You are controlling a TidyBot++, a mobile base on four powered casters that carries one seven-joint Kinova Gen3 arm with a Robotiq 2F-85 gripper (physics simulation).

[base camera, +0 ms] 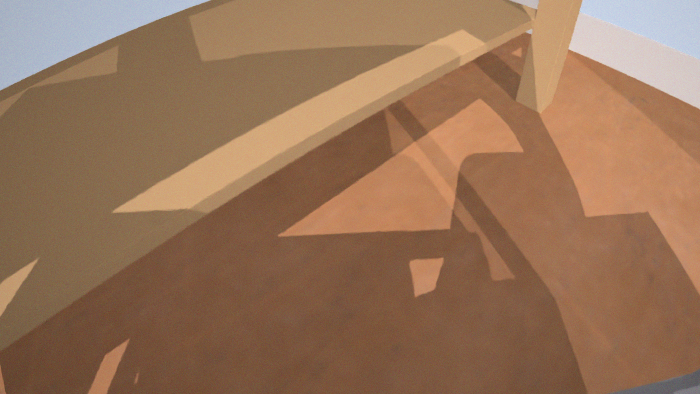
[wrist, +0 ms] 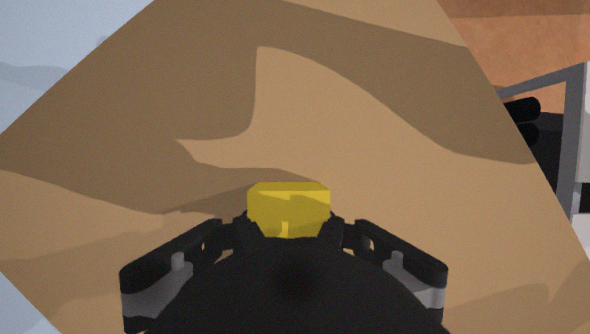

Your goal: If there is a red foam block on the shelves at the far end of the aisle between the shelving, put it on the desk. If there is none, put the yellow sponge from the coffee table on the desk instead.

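Places are measured from the arm's base along level axes (x left, y back, z up), in centimetres.
Pixels of known places: gripper, fingertip midpoint: (wrist: 288, 213).
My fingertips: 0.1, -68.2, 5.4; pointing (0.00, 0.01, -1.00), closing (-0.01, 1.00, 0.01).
Observation:
For each thing: its top centre in the pictures, then the offset to it from my fingertips, as dx, dy, dz. "spot": a spot on its surface instead. Level surfaces: height alone.
- yellow sponge, middle of its top: (wrist: 289, 255) +1.7, +0.0, +4.5
- light wooden tabletop, its level: dz +0.0
- wooden table leg, surface spot: (base camera: 550, 55) spot: -31.9, +6.7, -34.6
- Brown floor, its level: dz -45.0
In the wrist view the yellow sponge (wrist: 289, 200) is a block between the fingers, at the bottom centre, on the light wooden tabletop (wrist: 360, 150). My gripper (wrist: 288, 213) is shut on it, with a dark finger against each side. The lower part of the sponge is hidden behind the gripper body. A wooden tabletop (base camera: 150, 125) also fills the upper left of the base camera view, where the gripper does not show. A red foam block, the shelves and the desk do not show in either view.
A wooden table leg (base camera: 550, 55) stands at the upper right of the base camera view, near a pale skirting board (base camera: 625, 45). Brown floor (base camera: 350, 310) shows below the tabletop edge. In the wrist view, a grey frame (wrist: 570, 140) and black parts lie beyond the tabletop's right edge.

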